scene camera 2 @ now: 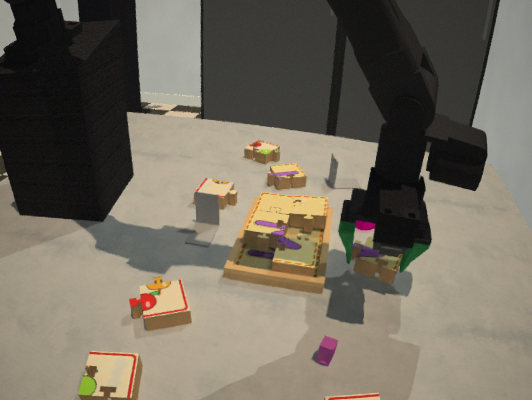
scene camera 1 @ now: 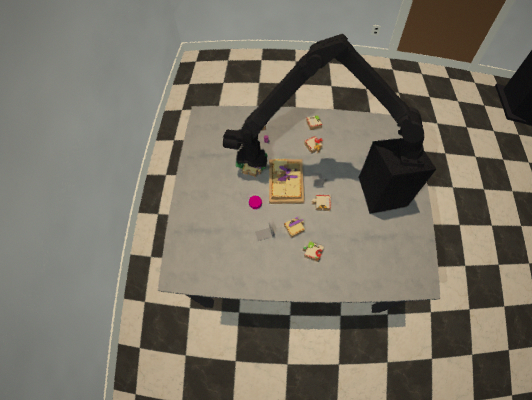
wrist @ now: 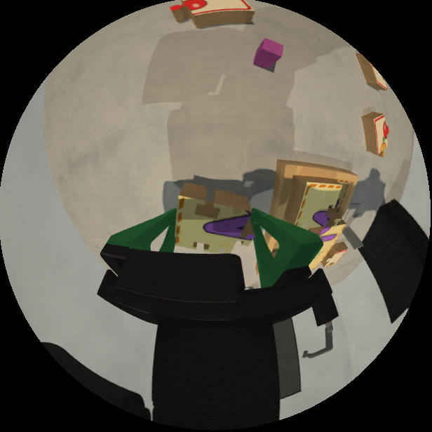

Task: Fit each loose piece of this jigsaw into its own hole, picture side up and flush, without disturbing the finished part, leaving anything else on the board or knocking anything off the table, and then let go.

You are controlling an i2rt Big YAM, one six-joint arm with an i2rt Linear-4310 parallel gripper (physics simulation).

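My gripper (scene camera 1: 251,164) (scene camera 2: 375,264) (wrist: 214,213) is shut on a cream jigsaw piece with a purple stripe and orange dashed edge (scene camera 2: 376,266) (wrist: 200,225). It holds the piece picture side up, above the table beside the wooden tray (scene camera 1: 286,201) (scene camera 2: 275,281) (wrist: 315,170), on the side away from the arm's base. The tray holds joined cream pieces (scene camera 1: 286,191) (scene camera 2: 270,205) and a piece in one corner (scene camera 2: 298,257) (wrist: 320,195). Lower floor shows in the tray at another corner and beside the joined part. A similar loose piece with a purple stripe (scene camera 1: 295,227) (scene camera 2: 286,176) lies on the table.
Red-edged pieces (scene camera 1: 323,202) (scene camera 1: 313,251) (scene camera 2: 167,300) (scene camera 2: 117,370) (wrist: 222,7) lie around the tray. A magenta disc (scene camera 1: 255,202) (scene camera 2: 365,225), a purple block (scene camera 1: 266,138) (scene camera 2: 327,351) (wrist: 268,53) and grey brackets (scene camera 1: 272,230) (scene camera 2: 207,207) stand on the table.
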